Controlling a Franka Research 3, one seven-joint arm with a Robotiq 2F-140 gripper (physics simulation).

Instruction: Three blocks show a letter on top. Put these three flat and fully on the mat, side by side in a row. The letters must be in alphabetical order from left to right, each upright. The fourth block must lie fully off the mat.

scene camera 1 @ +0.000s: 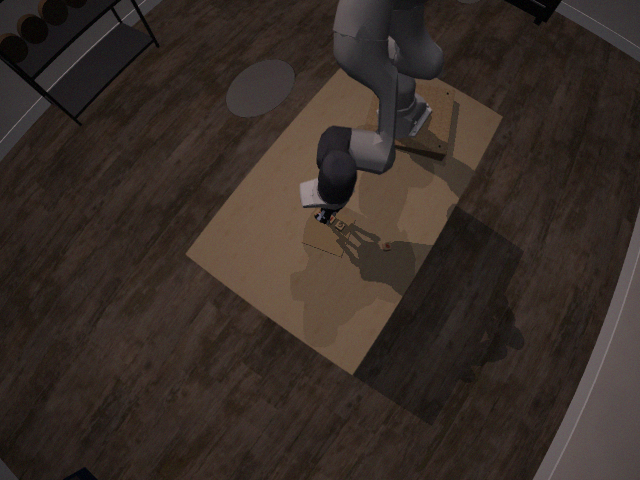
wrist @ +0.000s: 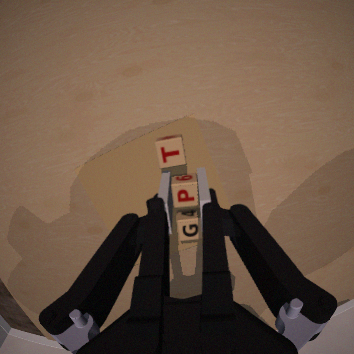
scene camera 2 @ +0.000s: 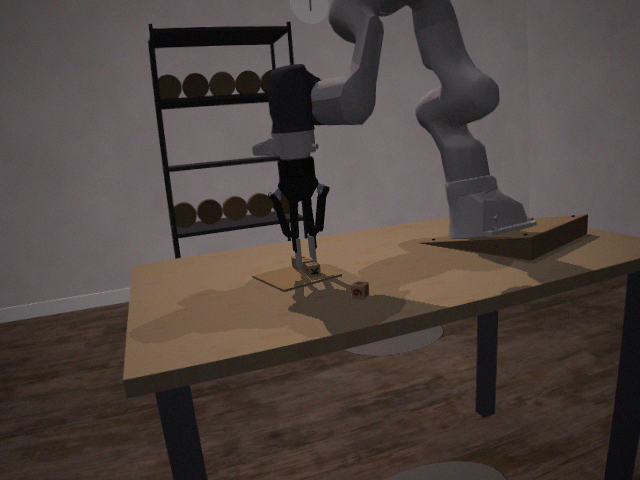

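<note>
My gripper is shut on the P block, low over the mat. Whether its underside touches the mat is hidden. The T block is on the mat just beyond it in the wrist view, turned slightly and shifted left. The G block is on its other side, near a mat edge, with a black K on one side. The fourth block lies on the table off the mat, with a red mark on its side.
The wooden table carries the arm's wedge-shaped base board at its far end. A black shelf rack with round items stands behind the table. The arm's shadow falls across the mat and the fourth block.
</note>
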